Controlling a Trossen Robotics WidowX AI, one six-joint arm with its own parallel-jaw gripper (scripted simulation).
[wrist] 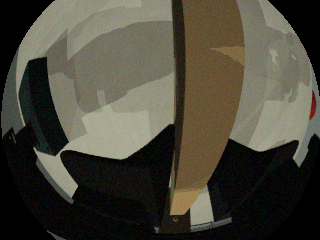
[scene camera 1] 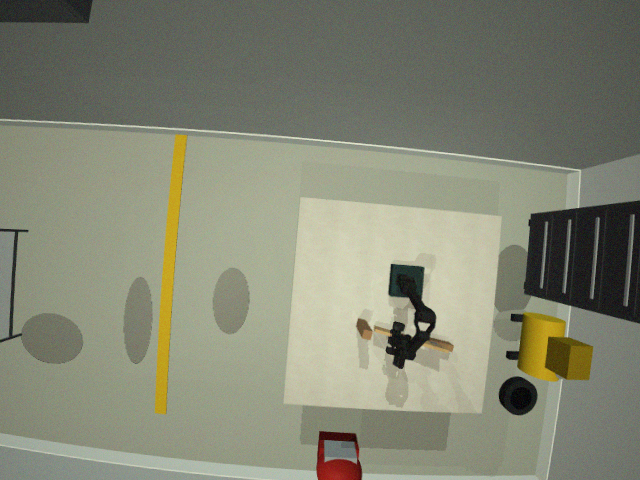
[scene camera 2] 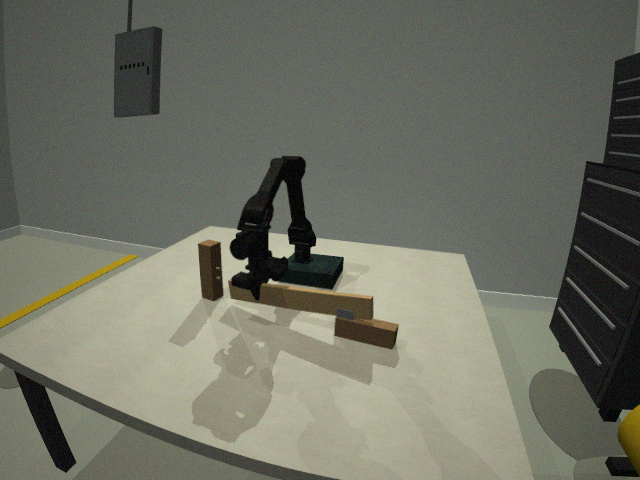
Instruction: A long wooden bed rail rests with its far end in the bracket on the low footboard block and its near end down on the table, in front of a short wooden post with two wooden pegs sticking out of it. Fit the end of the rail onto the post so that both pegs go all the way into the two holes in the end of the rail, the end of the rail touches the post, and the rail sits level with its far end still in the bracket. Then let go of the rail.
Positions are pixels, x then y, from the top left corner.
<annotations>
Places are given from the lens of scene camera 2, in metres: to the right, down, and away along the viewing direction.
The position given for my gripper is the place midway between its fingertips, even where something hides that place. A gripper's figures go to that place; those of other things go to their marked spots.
my gripper [scene camera 2: 259,298]: -0.18, 0.17, 1.07
long wooden rail [scene camera 2: 322,302]: 0.01, 0.16, 0.97
</annotations>
